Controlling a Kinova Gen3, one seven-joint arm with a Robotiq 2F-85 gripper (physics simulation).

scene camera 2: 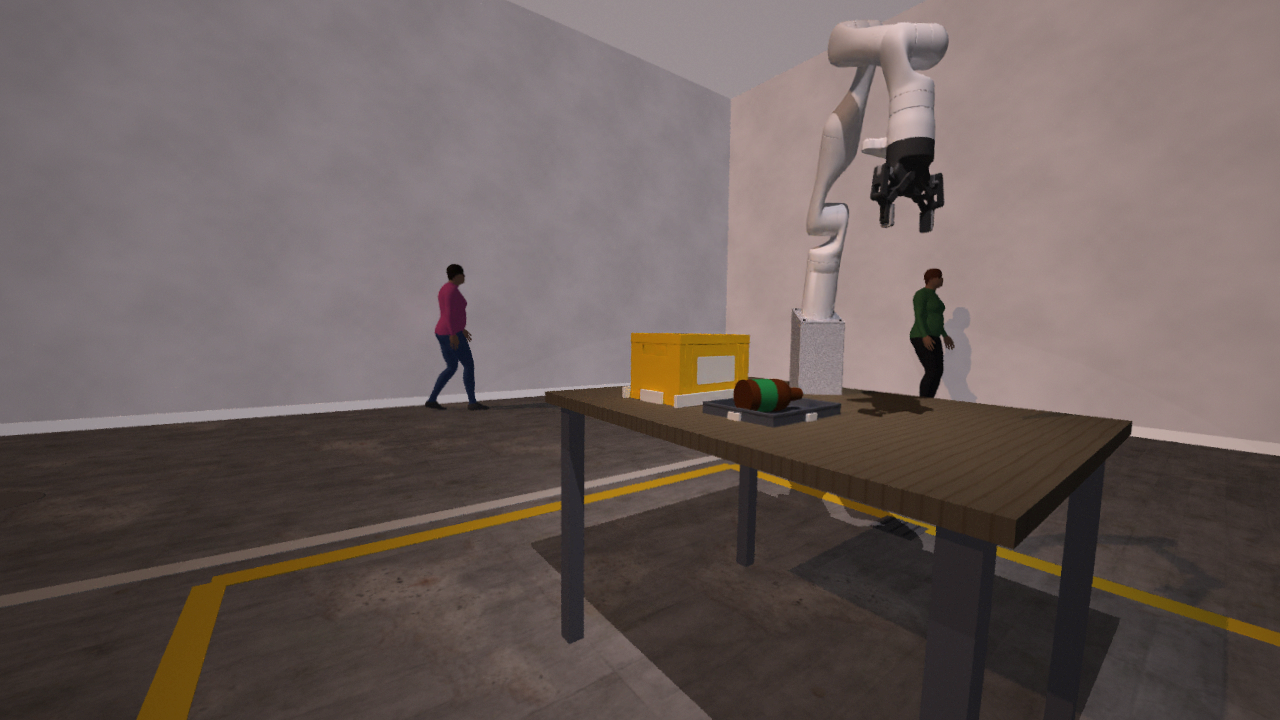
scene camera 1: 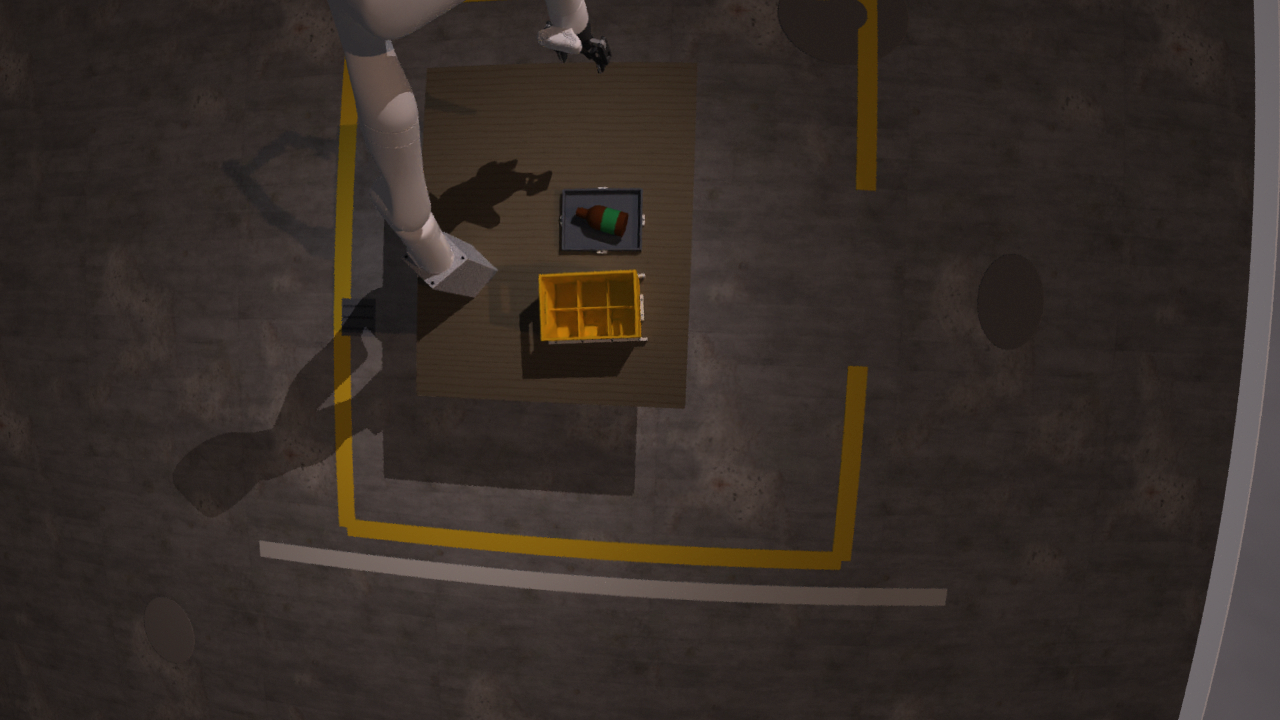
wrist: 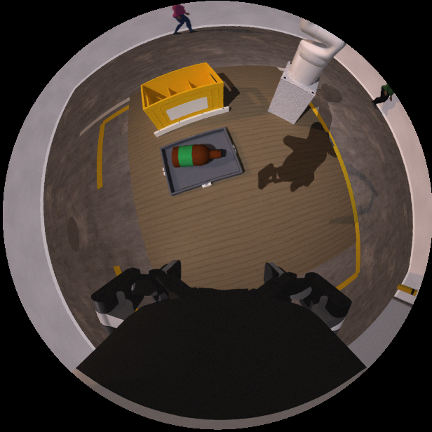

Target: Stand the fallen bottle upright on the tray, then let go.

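Seen in the pictures: gripper, fingertip midpoint: (scene camera 2: 906, 229) (scene camera 1: 583, 64); arm's base, origin of the base link: (scene camera 2: 816, 315) (scene camera 1: 436, 258).
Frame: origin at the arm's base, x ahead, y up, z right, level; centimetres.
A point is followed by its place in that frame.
Observation:
A brown bottle (scene camera 1: 610, 221) @[z -14.7, x 45.4, y -16.0 cm] (scene camera 2: 763, 394) @[z -18.8, x 47.6, y -18.7 cm] (wrist: 188, 155) with a green band lies on its side in the dark grey tray (scene camera 1: 602, 247) @[z -8.4, x 42.2, y -23.2 cm] (scene camera 2: 773, 418) @[z -26.6, x 54.1, y -22.0 cm] (wrist: 207, 186). In the wrist view its neck points right; in scene camera 1 its neck points left, toward the arm's base side. My gripper (scene camera 2: 907, 221) @[z -44.0, x 41.2, y 13.1 cm] (wrist: 222, 271) is open and empty, its fingers wide apart. It hangs high above the table, pointing down, and is well apart from the bottle. In scene camera 1 the gripper (scene camera 1: 602, 59) @[z -44.0, x 41.2, y 13.1 cm] is at the top, beyond the table's upper edge in that view.
A yellow crate (scene camera 1: 580, 307) @[z 11.2, x 37.0, y -17.3 cm] (scene camera 2: 663, 368) @[z 6.8, x 54.6, y -14.9 cm] (wrist: 186, 104) with compartments stands beside the tray on the wooden table (scene camera 1: 501, 98) @[z -57.2, x 6.6, y -23.8 cm] (scene camera 2: 984, 447) @[z -56.6, x 37.4, y -23.8 cm] (wrist: 220, 230). The arm's pedestal (scene camera 1: 467, 273) @[z 2.9, x 5.3, y -7.9 cm] (scene camera 2: 817, 353) @[z -3.7, x 4.3, y -11.5 cm] (wrist: 292, 99) stands at one side. Two people (scene camera 2: 452, 322) (scene camera 2: 930, 326) are in the background.

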